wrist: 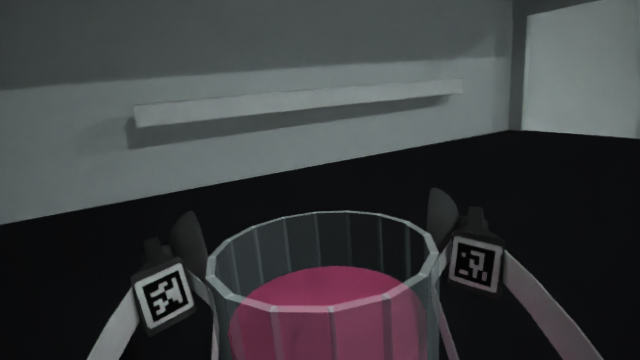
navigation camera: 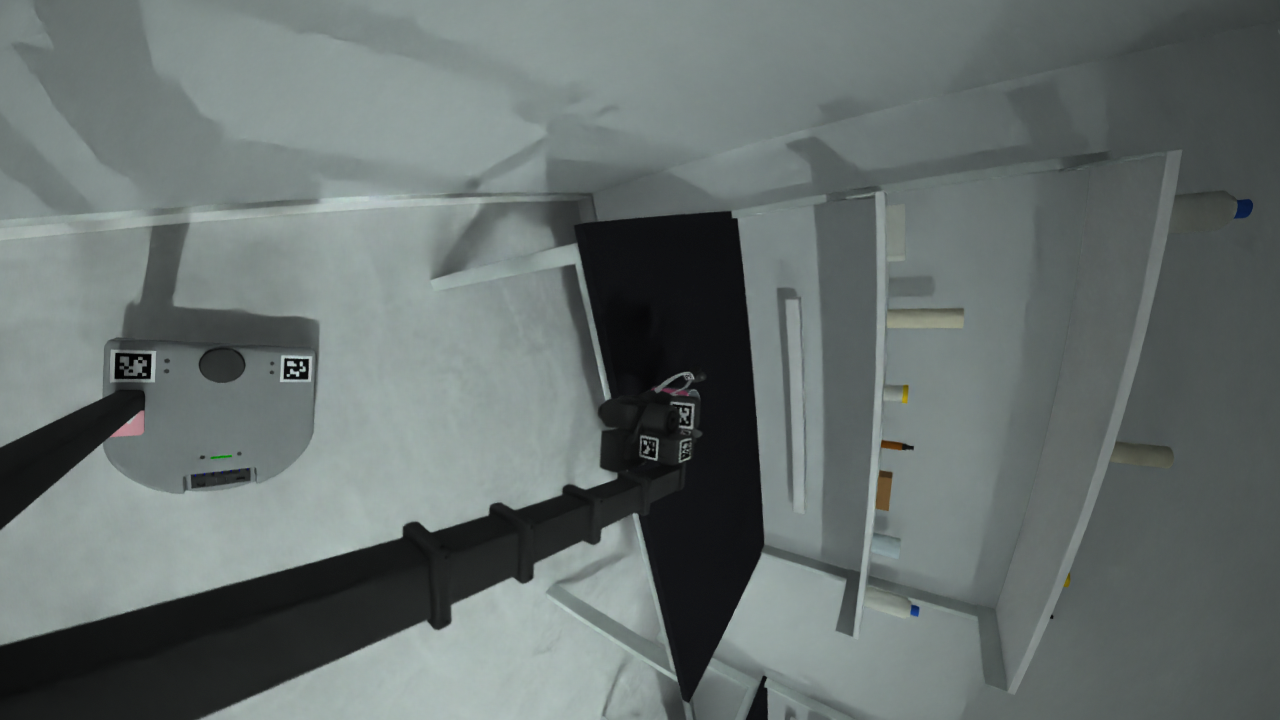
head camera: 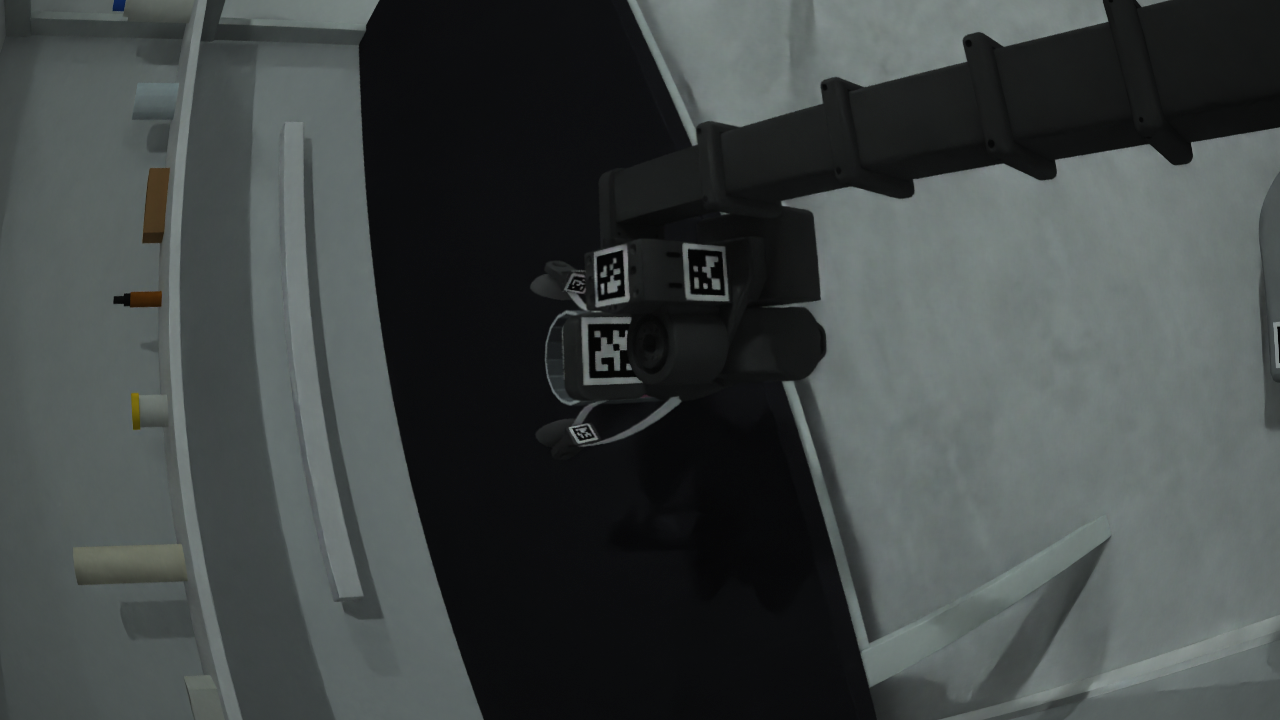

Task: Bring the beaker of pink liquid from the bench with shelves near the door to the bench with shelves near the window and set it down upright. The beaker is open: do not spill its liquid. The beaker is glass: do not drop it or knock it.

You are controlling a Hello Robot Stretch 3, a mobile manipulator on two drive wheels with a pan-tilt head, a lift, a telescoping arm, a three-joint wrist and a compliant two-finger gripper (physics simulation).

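Observation:
The glass beaker of pink liquid (head camera: pixel 555 362) (wrist: pixel 330 325) is upright between the two fingers of my gripper (head camera: pixel 554 360) (navigation camera: pixel 698 405) (wrist: pixel 315 227). The gripper is shut on the beaker, with a fingertip at each side near the rim. The pink liquid lies below the rim in the wrist view. The beaker is over the black top of a bench with shelves (head camera: pixel 501 223) (navigation camera: pixel 662 295) (wrist: pixel 550 200). Its lower part and base are hidden, so I cannot tell whether it touches the top. The frames do not show whether this bench is by the door or the window.
A long pale bar (head camera: pixel 313 402) (navigation camera: pixel 794 402) (wrist: pixel 300 100) runs along the wall behind the bench. The shelf above holds a cream cylinder (head camera: pixel 129 564), a yellow-capped jar (head camera: pixel 152 411), an orange marker (head camera: pixel 145 299) and a brown box (head camera: pixel 155 204). My base (navigation camera: pixel 241 420) stands on the floor.

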